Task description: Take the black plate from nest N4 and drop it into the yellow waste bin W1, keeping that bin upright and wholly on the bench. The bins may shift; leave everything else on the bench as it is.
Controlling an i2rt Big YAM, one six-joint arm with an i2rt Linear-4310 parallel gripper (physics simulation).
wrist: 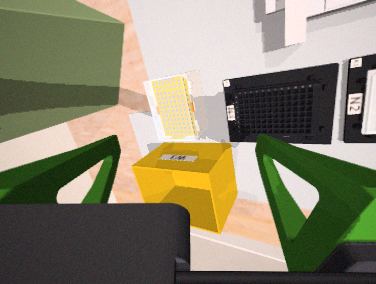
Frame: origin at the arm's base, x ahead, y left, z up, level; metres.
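Seen in the pictures: gripper, fingertip midpoint: (187, 142).
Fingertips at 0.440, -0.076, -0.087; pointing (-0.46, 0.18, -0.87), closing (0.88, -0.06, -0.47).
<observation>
A point is followed by its place in that frame, as x, y, z.
A black plate (275, 107) @(0.475, -0.109, -0.313) with a grid of wells sits in a black nest (325, 122) @(0.546, -0.131, -0.326), right of centre in the wrist view; the small label at the nest's left edge is too blurred to read surely. The yellow waste bin W1 (222, 187) @(0.407, -0.254, -0.262) is at the lower middle, with its label on the side toward the top of the view and its open mouth showing. My gripper (187, 142) @(0.440, -0.076, -0.087) is open, its green fingers wide apart to the left and right of the bin in the view. No plate shows between the fingers.
A white rack with a yellow perforated top (172, 107) @(0.308, -0.109, -0.269) stands just beyond the bin. Nest N2 (354, 125) @(0.581, -0.132, -0.326), holding a white plate (371, 102) @(0.586, -0.095, -0.312), is at the right edge. A large green box (60, 55) @(0.137, -0.012, -0.199) fills the upper left. White equipment (296, 22) @(0.488, 0.001, -0.267) is at the upper right.
</observation>
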